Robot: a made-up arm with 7 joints.
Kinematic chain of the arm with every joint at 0, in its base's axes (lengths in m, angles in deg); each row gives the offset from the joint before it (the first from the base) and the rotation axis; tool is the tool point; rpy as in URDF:
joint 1: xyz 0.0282 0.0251 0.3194 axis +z
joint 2: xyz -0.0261 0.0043 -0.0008 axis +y
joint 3: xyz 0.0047 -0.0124 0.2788 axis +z
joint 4: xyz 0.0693 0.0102 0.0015 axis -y
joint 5: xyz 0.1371 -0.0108 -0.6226 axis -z
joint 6: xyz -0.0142 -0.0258 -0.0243 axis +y
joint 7: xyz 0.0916 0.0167 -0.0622 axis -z
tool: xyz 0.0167 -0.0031 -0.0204 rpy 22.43 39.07 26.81
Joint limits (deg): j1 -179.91..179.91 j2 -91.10..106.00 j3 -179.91..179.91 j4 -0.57..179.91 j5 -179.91..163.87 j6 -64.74..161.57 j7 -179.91..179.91
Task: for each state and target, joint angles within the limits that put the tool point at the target. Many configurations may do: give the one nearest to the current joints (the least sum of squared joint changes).
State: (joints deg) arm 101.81 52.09 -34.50 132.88 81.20 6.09 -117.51
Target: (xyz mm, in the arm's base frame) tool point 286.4 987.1 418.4
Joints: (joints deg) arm 97.61 56.82 -34.81 126.93 81.83 5.46 -117.59
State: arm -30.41 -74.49 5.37 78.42 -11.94 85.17 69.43
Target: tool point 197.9 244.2 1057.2
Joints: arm -27.36 -78.26 23.93 70.41 -9.09 89.10 69.99
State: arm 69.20 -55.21 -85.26 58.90 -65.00 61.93 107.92
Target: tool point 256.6 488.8 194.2
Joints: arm 100.65 -69.61 -73.59 7.31 -60.72 62.36 109.21
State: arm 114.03 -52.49 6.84 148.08 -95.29 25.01 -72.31
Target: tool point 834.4 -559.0 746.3
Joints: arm 146.43 -72.12 4.44 167.63 -95.10 24.50 -73.20
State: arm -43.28 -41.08 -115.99 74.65 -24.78 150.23 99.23
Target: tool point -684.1 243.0 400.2
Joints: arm -61.70 -22.84 -123.66 85.58 -26.17 158.66 99.76
